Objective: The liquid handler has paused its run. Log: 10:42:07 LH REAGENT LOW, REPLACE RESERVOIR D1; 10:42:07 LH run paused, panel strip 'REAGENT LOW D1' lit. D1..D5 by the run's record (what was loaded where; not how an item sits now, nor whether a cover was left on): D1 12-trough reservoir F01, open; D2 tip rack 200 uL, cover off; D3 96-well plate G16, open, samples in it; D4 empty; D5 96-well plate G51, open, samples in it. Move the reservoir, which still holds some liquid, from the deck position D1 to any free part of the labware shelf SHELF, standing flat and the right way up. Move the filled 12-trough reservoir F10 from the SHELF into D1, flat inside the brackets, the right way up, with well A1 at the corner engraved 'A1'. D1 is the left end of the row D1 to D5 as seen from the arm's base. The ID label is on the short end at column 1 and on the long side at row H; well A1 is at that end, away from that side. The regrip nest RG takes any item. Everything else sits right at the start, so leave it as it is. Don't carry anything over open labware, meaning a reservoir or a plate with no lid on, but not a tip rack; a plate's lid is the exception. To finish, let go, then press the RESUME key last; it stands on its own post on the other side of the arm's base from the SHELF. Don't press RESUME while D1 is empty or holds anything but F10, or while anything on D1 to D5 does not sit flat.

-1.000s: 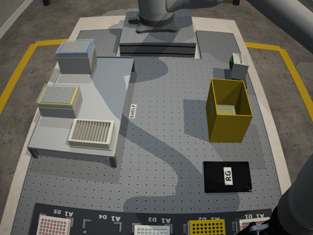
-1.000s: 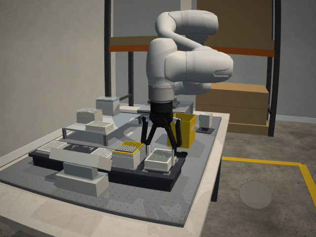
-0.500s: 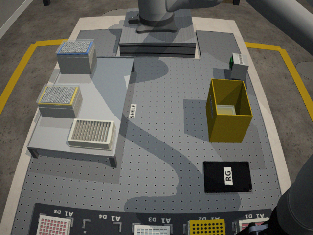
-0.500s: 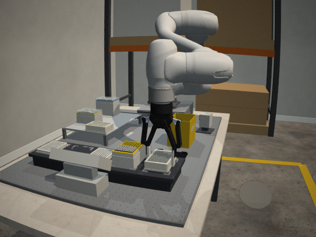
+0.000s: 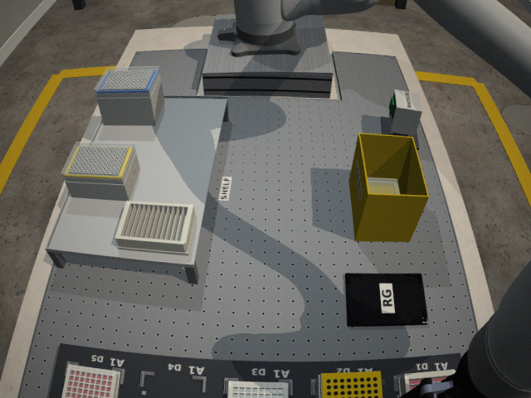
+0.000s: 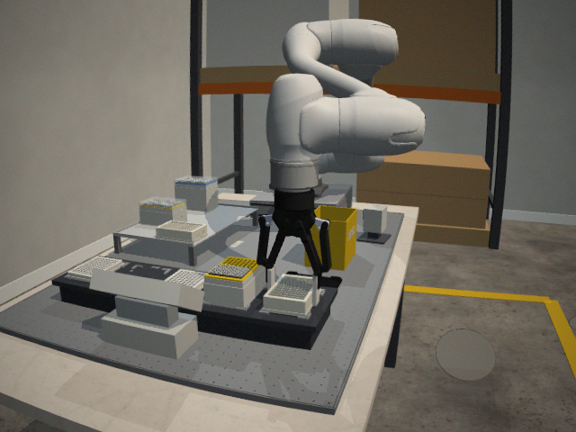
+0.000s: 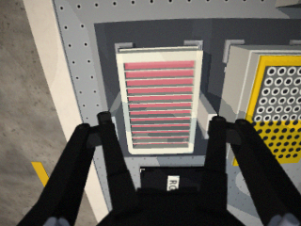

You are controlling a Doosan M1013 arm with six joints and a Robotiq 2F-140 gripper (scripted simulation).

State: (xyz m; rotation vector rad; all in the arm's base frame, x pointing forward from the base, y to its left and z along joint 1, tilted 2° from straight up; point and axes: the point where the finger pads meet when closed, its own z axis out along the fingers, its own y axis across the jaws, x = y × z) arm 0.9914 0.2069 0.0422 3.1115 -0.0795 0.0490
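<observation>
The cream 12-trough reservoir lies 2 cm below my hand. Round my hand: yellow bin 44 cm behind, 5 cm below; then black RG nest 23 cm behind, 8 cm below, 2 cm to the right; then yellow tip rack 13 cm to the right, 1 cm behind, 1 cm above.
</observation>
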